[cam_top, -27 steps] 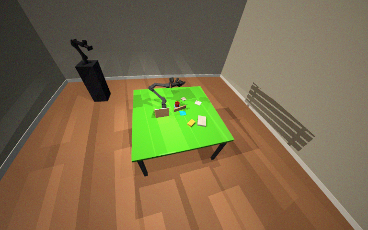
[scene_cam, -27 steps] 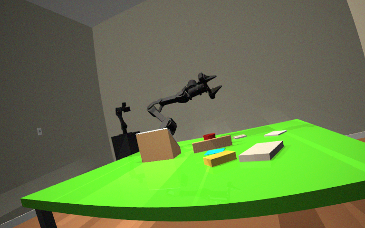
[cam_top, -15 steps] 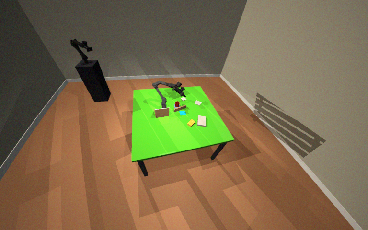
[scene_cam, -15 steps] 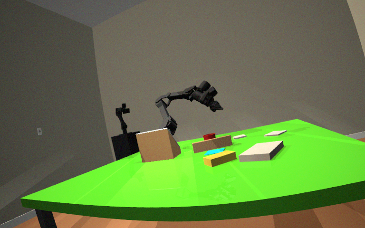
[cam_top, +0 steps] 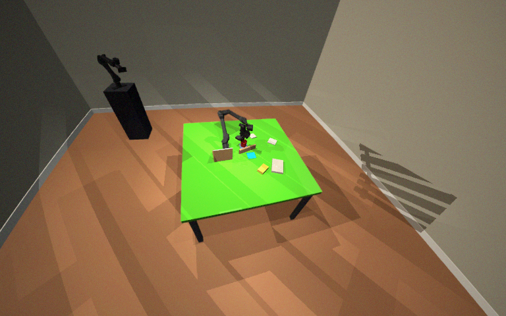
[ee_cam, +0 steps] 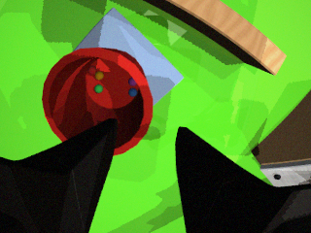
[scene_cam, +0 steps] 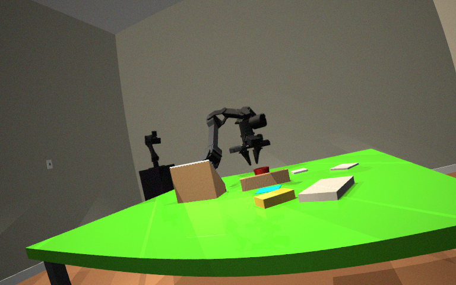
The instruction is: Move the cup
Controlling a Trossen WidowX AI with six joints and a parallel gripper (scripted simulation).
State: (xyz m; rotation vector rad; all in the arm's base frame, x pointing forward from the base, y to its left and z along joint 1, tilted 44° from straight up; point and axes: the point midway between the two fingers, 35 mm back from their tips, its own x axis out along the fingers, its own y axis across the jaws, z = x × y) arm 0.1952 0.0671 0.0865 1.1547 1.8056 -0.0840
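My gripper tip is now 3 cm short of the pale blue-grey pad, 2 cm to the right of it and 11 cm above it. Also, from my gripper tip: low wooden bar (6 cm ahead, 6 cm to the right, 8 cm below); then yellow block (17 cm ahead, 36 cm to the right, 8 cm below); then cyan pad (9 cm ahead, 14 cm to the right, 11 cm below).
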